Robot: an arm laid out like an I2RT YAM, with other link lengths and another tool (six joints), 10 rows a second.
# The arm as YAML. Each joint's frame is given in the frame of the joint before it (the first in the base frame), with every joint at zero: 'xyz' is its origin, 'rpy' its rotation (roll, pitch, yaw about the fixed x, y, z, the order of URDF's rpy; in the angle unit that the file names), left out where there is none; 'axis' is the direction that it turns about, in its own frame. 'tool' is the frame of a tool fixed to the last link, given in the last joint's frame.
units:
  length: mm
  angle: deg
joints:
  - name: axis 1
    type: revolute
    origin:
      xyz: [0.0, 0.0, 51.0]
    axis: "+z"
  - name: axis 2
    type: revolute
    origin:
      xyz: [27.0, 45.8, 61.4]
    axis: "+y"
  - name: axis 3
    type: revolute
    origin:
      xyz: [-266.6, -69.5, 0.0]
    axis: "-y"
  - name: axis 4
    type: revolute
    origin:
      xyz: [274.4, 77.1, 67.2]
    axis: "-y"
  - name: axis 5
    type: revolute
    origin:
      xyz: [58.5, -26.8, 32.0]
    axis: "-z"
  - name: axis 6
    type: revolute
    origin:
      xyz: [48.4, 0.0, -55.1]
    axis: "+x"
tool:
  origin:
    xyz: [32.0, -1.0, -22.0]
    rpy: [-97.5, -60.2, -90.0]
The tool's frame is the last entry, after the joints.
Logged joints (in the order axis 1, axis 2, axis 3, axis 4, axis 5, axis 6), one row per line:
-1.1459 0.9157 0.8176 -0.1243 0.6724 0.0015
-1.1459 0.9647 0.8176 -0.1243 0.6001 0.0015
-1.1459 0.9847 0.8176 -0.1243 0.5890 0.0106
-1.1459 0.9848 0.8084 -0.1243 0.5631 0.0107
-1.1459 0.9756 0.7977 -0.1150 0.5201 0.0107
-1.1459 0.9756 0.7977 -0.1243 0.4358 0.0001
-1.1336 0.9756 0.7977 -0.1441 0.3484 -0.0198
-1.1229 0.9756 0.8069 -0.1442 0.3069 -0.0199
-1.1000 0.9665 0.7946 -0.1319 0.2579 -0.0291
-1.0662 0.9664 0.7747 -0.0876 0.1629 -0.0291
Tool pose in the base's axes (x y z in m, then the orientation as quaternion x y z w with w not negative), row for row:
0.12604 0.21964 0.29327 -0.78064 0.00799 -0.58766 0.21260
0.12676 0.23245 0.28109 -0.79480 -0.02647 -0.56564 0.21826
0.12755 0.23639 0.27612 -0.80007 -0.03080 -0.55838 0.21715
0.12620 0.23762 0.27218 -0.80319 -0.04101 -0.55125 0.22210
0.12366 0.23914 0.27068 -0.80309 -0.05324 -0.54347 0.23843
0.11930 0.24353 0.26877 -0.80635 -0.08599 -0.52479 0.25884
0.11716 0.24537 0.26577 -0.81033 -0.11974 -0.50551 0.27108
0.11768 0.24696 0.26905 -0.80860 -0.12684 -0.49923 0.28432
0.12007 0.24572 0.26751 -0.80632 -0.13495 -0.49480 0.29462
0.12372 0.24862 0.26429 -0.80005 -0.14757 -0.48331 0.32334
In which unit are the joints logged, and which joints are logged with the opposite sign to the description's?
The joints are logged in radians. Opposite sign: axis 1.
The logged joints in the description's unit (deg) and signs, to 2 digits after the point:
65.66 52.47 46.85 -7.12 38.53 0.09
65.66 55.27 46.85 -7.12 34.38 0.09
65.66 56.42 46.85 -7.12 33.75 0.61
65.66 56.42 46.32 -7.12 32.26 0.61
65.66 55.90 45.70 -6.59 29.80 0.61
65.66 55.90 45.70 -7.12 24.97 0.01
64.95 55.90 45.70 -8.26 19.96 -1.13
64.34 55.90 46.23 -8.26 17.58 -1.14
63.03 55.38 45.53 -7.56 14.78 -1.67
61.09 55.37 44.39 -5.02 9.33 -1.67

